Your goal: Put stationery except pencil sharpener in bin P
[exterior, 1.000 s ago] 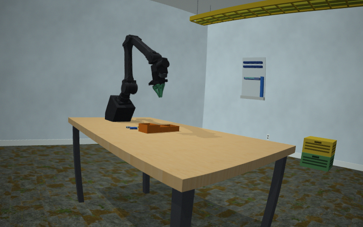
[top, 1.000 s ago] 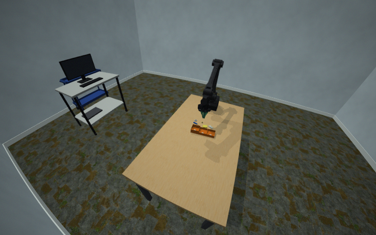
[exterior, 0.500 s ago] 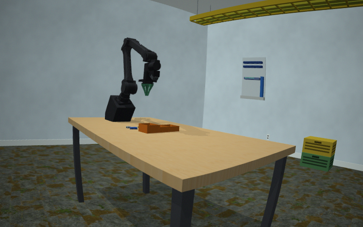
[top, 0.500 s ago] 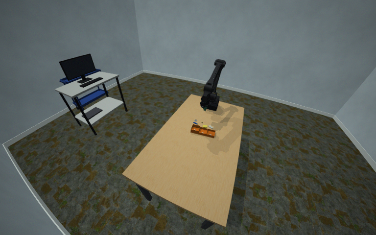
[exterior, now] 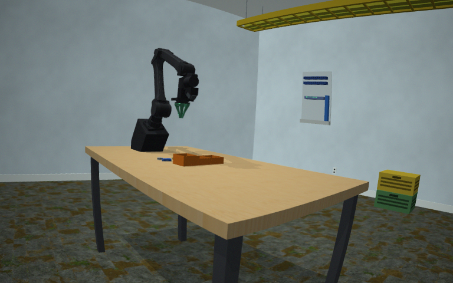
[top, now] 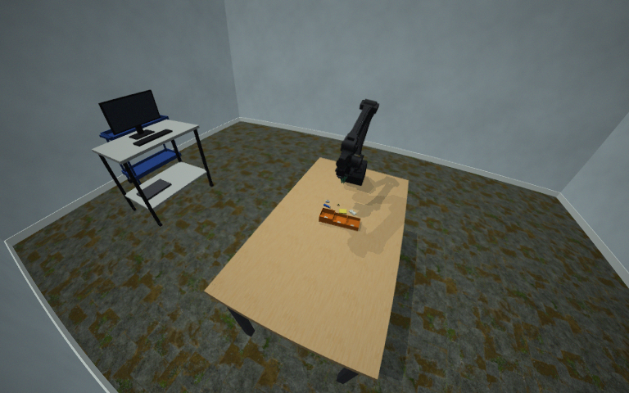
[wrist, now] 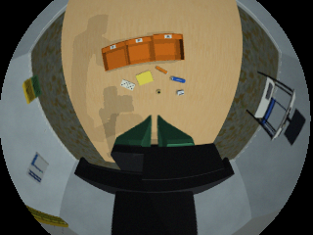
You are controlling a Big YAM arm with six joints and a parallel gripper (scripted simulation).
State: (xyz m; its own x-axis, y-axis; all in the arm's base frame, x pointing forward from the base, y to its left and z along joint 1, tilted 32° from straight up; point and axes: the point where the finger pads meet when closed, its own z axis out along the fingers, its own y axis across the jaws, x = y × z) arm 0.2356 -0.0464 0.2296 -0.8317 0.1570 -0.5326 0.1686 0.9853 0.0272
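Now: hand 200 mm above the orange bin, 120 mm short of it and 20 mm to the right of it. Also, from my hand: orange stick: 220 mm below, 40 mm ahead, 30 mm to the right; yellow pad: 220 mm below, 30 mm to the left, 30 mm ahead; dark ring: 220 mm below, 30 mm behind, 10 mm to the right.
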